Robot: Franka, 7 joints.
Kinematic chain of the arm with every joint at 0, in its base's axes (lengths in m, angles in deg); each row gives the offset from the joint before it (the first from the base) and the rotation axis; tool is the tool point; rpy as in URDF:
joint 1: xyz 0 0 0.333 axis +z
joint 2: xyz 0 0 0 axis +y
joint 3: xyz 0 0 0.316 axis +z
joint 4: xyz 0.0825 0 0 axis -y
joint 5: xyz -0.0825 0 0.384 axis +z
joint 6: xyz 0 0 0 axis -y
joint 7: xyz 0.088 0 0 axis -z
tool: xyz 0 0 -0.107 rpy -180 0 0
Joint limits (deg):
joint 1: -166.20..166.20
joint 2: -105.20..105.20
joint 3: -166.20..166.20
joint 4: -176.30..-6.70
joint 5: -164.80..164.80
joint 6: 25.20..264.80
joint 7: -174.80..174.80
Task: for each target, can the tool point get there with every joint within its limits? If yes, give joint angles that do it. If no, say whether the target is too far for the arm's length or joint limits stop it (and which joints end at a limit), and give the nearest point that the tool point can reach.
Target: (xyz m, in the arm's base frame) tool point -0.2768 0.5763 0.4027
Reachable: yes | joints 56.62 45.29 81.73 -105.50 81.31 188.18 1.49
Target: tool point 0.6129 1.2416 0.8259
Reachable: no: too far | nearest point 0.3577 0.7247 0.6207 | short by 0.612 m
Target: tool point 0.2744 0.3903 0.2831
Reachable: yes | joints 37.99 7.10 22.20 -149.59 23.91 193.99 -27.58
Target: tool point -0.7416 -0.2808 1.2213
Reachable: no: too far | nearest point -0.5343 -0.2023 0.9730 | short by 0.333 m
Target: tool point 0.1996 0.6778 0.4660
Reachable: yes | joints -60.93 -59.28 118.26 -83.35 -111.03 76.52 122.77
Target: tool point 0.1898 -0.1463 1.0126
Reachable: yes | joints -78.38 -11.53 13.87 -35.28 34.11 59.69 -84.31
